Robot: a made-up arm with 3 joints. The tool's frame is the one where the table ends. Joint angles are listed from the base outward.
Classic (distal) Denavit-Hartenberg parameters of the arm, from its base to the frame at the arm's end. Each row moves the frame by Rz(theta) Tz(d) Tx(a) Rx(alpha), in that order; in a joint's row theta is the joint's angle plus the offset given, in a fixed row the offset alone. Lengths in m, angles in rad.
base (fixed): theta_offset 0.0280, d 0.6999, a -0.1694, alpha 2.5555
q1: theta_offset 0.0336, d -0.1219, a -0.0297, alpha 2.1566
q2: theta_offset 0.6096, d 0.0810, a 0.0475, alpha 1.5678
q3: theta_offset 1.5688, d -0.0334, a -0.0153, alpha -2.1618
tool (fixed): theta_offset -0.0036, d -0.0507, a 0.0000, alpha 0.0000
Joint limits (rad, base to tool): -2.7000..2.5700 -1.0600..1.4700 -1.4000..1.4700
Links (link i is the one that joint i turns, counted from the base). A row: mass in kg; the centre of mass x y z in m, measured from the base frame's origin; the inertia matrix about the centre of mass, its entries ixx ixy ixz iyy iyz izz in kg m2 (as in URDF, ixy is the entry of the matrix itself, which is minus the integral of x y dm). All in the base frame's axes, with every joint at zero. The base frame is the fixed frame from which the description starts. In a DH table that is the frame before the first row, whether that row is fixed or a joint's. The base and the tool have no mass.
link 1: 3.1; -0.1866 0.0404 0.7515; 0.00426 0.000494 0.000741 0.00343 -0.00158 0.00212
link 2: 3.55; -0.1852 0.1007 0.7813; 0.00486 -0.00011 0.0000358 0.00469 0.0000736 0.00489
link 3: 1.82; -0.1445 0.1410 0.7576; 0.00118 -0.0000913 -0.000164 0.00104 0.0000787 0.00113
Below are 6 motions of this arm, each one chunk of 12 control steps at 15 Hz.
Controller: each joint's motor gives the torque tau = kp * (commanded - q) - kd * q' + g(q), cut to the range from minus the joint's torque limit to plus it. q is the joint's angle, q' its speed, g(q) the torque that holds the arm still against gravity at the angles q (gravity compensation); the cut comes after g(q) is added. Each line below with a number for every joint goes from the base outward.
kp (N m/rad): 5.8 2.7 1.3
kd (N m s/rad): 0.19 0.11 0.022
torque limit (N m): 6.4 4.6 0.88
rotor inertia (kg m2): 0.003 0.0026 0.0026
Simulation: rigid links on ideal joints. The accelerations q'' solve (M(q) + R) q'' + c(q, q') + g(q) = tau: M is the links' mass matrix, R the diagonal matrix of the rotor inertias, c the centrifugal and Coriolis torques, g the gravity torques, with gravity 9.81 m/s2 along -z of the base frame. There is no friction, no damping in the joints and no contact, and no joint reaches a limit. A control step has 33 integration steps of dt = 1/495 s. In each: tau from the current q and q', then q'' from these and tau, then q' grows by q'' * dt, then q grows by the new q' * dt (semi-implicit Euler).
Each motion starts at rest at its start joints. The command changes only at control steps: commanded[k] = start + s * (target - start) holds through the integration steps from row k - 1 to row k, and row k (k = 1, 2, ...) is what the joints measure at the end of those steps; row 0 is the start. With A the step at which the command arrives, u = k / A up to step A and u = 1 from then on. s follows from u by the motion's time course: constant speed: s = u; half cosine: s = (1 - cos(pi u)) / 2; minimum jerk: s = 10 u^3 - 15 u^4 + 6 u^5; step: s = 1 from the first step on.
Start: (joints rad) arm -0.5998 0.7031 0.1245
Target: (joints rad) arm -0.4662 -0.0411 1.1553
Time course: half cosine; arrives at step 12
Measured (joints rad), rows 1 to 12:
1: -0.6010 0.6987 0.1338
2: -0.6041 0.6803 0.1757
3: -0.6053 0.6406 0.2665
4: -0.5984 0.5768 0.3975
5: -0.5802 0.4888 0.5446
6: -0.5514 0.3799 0.6865
7: -0.5158 0.2593 0.8153
8: -0.4797 0.1395 0.9305
9: -0.4510 0.0342 1.0305
10: -0.4357 -0.0443 1.1089
11: -0.4350 -0.0873 1.1590
12: -0.4447 -0.0932 1.1756

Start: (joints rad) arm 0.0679 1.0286 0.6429
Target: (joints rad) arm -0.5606 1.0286 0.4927
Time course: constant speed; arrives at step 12
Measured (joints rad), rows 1 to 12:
1: 0.0490 1.0108 0.6395
2: 0.0048 0.9852 0.6250
3: -0.0531 0.9783 0.6028
4: -0.1179 0.9937 0.5846
5: -0.1871 1.0189 0.5756
6: -0.2564 1.0423 0.5698
7: -0.3208 1.0574 0.5586
8: -0.3771 1.0621 0.5410
9: -0.4254 1.0569 0.5229
10: -0.4682 1.0450 0.5099
11: -0.5093 1.0309 0.5015
12: -0.5522 1.0190 0.4930

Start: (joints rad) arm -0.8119 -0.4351 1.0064
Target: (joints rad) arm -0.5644 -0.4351 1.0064
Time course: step
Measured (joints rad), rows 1 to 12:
1: -0.7138 -0.3944 1.0805
2: -0.5688 -0.3676 1.0967
3: -0.4956 -0.4111 0.9691
4: -0.4861 -0.4759 0.8658
5: -0.5061 -0.5091 0.9052
6: -0.5391 -0.4974 1.0219
7: -0.5765 -0.4569 1.0876
8: -0.6024 -0.4131 1.0647
9: -0.6032 -0.3859 1.0102
10: -0.5835 -0.3858 0.9824
11: -0.5604 -0.4104 0.9881
12: -0.5475 -0.4438 1.0021

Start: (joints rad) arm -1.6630 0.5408 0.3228
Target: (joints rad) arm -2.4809 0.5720 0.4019
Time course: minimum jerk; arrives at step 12
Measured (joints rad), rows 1 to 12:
1: -1.6646 0.5395 0.3228
2: -1.6766 0.5310 0.3234
3: -1.7123 0.5118 0.3263
4: -1.7814 0.4891 0.3339
5: -1.8855 0.4770 0.3485
6: -2.0184 0.4870 0.3701
7: -2.1670 0.5214 0.3946
8: -2.3142 0.5723 0.4138
9: -2.4415 0.6263 0.4209
10: -2.5322 0.6701 0.4150
11: -2.5757 0.6936 0.4032
12: -2.5726 0.6900 0.3957

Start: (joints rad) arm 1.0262 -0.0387 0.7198
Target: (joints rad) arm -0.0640 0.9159 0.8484
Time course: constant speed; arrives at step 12
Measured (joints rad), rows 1 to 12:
1: 1.0003 -0.0329 0.7105
2: 0.9294 0.0038 0.7045
3: 0.8258 0.0914 0.7258
4: 0.7066 0.2207 0.7671
5: 0.5813 0.3598 0.7992
6: 0.4585 0.4817 0.8086
7: 0.3487 0.5783 0.8061
8: 0.2572 0.6529 0.8073
9: 0.1807 0.7117 0.8177
10: 0.1112 0.7632 0.8325
11: 0.0406 0.8168 0.8450
12: -0.0371 0.8801 0.8538

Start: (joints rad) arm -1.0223 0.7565 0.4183
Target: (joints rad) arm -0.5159 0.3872 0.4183
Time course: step
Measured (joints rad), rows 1 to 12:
1: -0.8840 0.7852 0.4189
2: -0.6519 0.6978 0.4426
3: -0.4562 0.4664 0.4763
4: -0.3283 0.2221 0.4561
5: -0.2895 0.0749 0.3801
6: -0.3328 0.0746 0.3308
7: -0.4144 0.2040 0.3696
8: -0.5021 0.3799 0.4503
9: -0.5854 0.5096 0.4868
10: -0.6402 0.5636 0.4577
11: -0.6429 0.5579 0.4074
12: -0.5977 0.5095 0.3888

